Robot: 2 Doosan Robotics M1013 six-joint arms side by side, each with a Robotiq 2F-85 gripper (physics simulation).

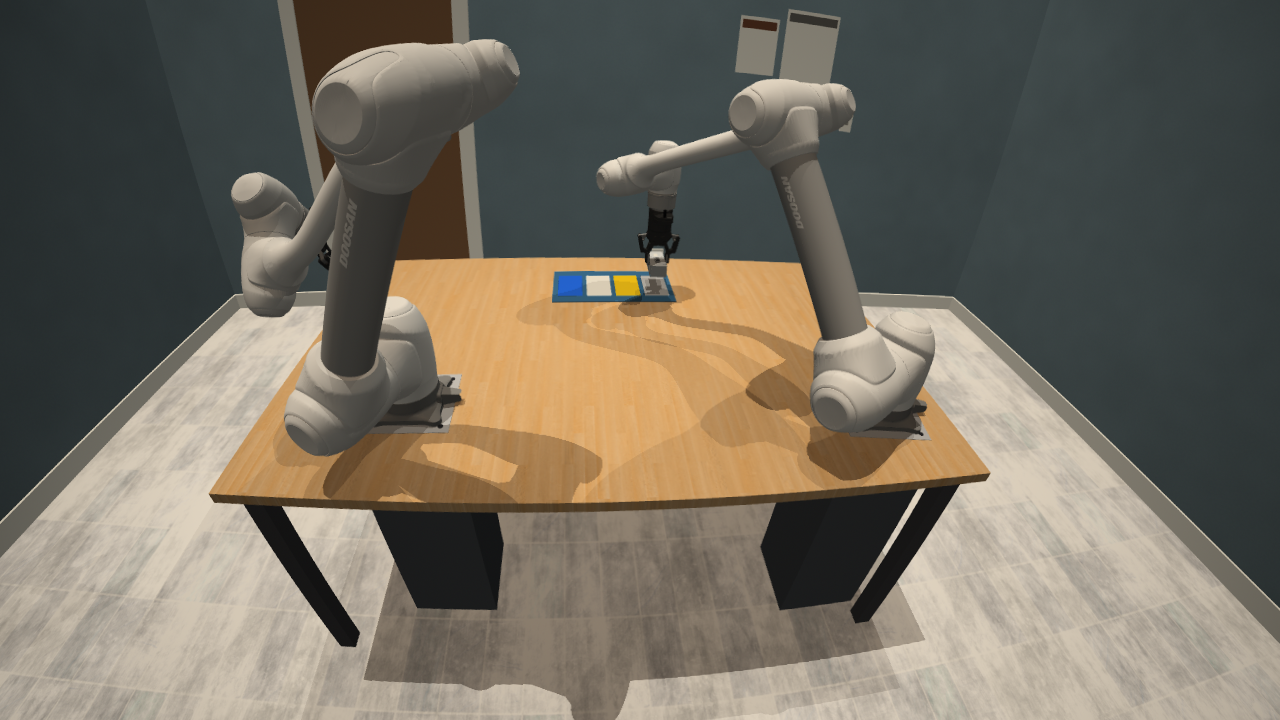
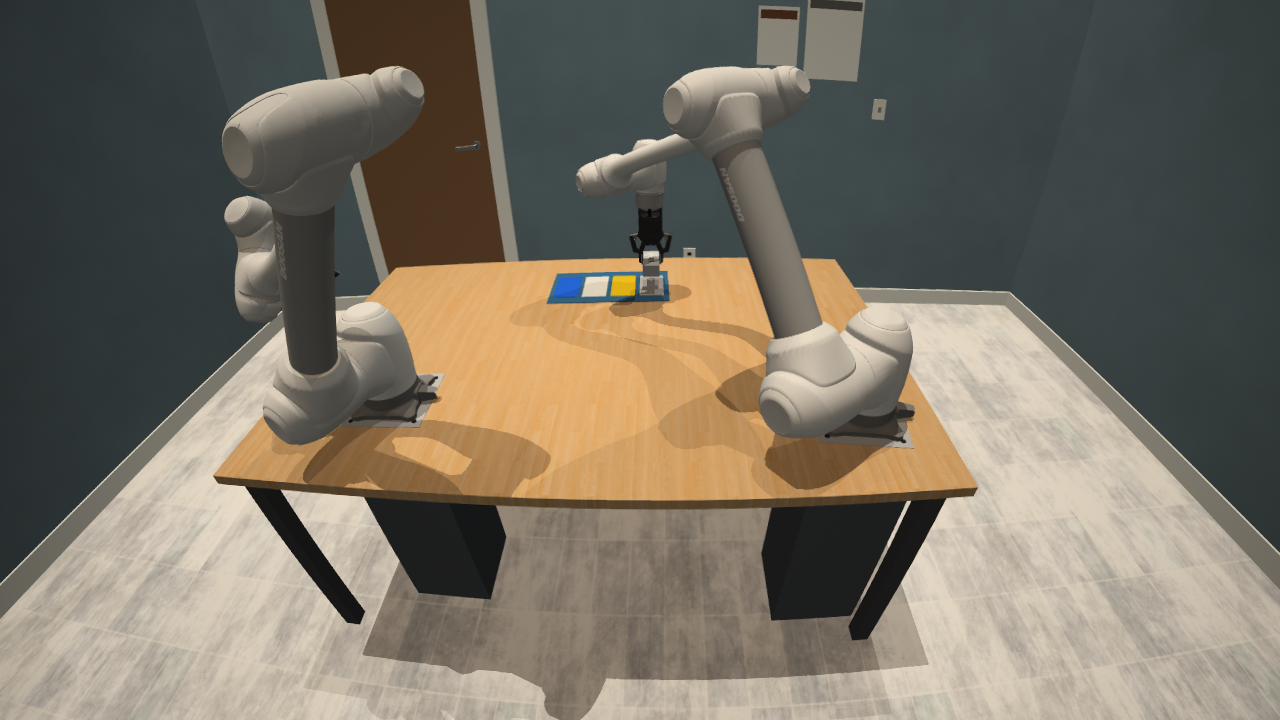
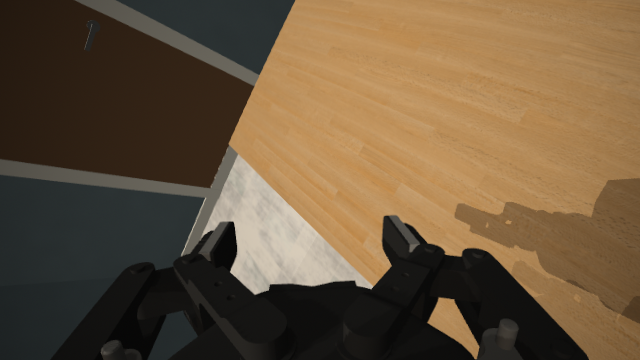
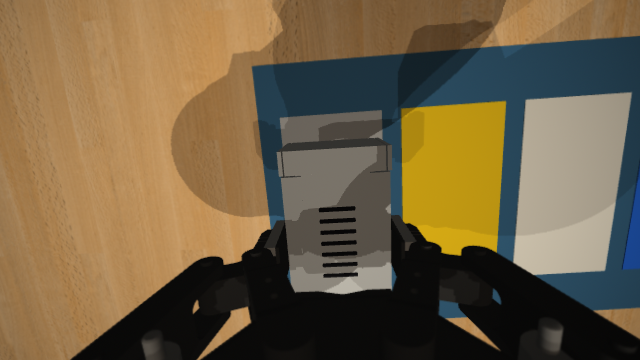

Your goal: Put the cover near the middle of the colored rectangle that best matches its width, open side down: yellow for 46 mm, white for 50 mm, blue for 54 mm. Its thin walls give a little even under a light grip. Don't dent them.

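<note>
A light grey cover (image 1: 657,266) (image 2: 651,267) (image 4: 336,190) with several dark slots on its upper face is between the fingers of my right gripper (image 1: 657,254) (image 2: 650,254) (image 4: 338,233), which is shut on its side walls. It is held a little above the mat, over the grey rectangle (image 4: 300,127). Its underside is hidden. The yellow rectangle (image 1: 626,285) (image 2: 622,285) (image 4: 460,175) is beside the grey one, then the white rectangle (image 1: 597,285) (image 2: 594,286) (image 4: 570,185), then the blue rectangle (image 1: 570,285) (image 2: 567,286). My left gripper (image 3: 309,233) is open and empty, away from the mat.
The rectangles are on a dark blue mat (image 1: 581,299) (image 4: 550,65) near the far edge of the wooden table (image 1: 537,385) (image 2: 537,385) (image 3: 425,100). Both arm bases stand at the near side. Arm shadows fall across table and mat. A brown door (image 2: 420,116) is behind.
</note>
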